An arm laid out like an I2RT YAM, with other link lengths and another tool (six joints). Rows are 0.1 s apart.
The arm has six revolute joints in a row. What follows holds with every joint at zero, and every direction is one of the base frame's. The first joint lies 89.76 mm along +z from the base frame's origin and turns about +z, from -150 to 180 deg. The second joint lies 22.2 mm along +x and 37.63 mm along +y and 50.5 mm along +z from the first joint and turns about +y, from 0 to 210 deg. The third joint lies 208.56 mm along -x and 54.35 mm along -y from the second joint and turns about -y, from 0 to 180 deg. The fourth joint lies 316.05 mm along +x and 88.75 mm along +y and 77.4 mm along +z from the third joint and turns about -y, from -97 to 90 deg. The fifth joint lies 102.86 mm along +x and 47.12 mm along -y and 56.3 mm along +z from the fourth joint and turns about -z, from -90 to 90 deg. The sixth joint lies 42.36 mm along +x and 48.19 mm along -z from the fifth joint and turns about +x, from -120 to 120 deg. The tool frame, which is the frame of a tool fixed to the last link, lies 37 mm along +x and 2 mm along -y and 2 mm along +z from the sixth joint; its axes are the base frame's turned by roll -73.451, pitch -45.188 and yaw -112.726 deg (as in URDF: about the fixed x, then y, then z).
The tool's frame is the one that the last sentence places.
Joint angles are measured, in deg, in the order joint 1, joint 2, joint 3, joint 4, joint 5, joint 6. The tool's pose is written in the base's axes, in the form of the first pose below.
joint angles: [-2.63 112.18 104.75 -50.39 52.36 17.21]
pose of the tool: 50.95 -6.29 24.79 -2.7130 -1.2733 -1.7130
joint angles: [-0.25 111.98 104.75 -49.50 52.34 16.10]
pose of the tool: 51.32 -4.17 25.10 -2.6983 -1.2790 -1.6754
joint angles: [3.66 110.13 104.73 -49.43 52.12 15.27]
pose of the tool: 51.13 -0.66 26.65 -2.6228 -1.2779 -1.6700
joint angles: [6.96 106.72 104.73 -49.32 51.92 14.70]
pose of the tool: 50.29 2.20 29.54 -2.4453 -1.2658 -1.7750
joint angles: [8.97 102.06 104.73 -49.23 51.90 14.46]
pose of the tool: 48.80 3.75 33.40 -2.2142 -1.2334 -1.9572
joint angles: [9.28 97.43 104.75 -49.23 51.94 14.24]
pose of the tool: 47.08 3.73 37.11 -2.0307 -1.1890 -2.1225
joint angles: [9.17 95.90 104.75 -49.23 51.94 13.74]
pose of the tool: 46.47 3.54 38.30 -1.9845 -1.1788 -2.1637
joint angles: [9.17 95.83 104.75 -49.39 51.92 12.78]
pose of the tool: 46.42 3.54 38.32 -1.9997 -1.1944 -2.1426
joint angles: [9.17 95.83 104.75 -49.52 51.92 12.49]
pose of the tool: 46.40 3.54 38.30 -2.0082 -1.2003 -2.1327
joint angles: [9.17 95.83 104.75 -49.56 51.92 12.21]
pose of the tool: 46.40 3.54 38.29 -2.0135 -1.2050 -2.1257
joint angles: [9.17 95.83 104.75 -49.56 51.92 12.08]
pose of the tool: 46.40 3.54 38.29 -2.0153 -1.2070 -2.1231
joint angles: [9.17 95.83 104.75 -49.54 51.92 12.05]
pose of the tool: 46.40 3.54 38.29 -2.0150 -1.2072 -2.1232
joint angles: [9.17 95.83 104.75 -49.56 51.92 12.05]
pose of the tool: 46.40 3.54 38.29 -2.0158 -1.2074 -2.1225
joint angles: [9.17 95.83 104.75 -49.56 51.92 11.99]
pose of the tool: 46.40 3.54 38.29 -2.0166 -1.2084 -2.1213
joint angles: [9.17 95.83 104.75 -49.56 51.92 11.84]
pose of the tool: 46.40 3.54 38.29 -2.0188 -1.2106 -2.1182
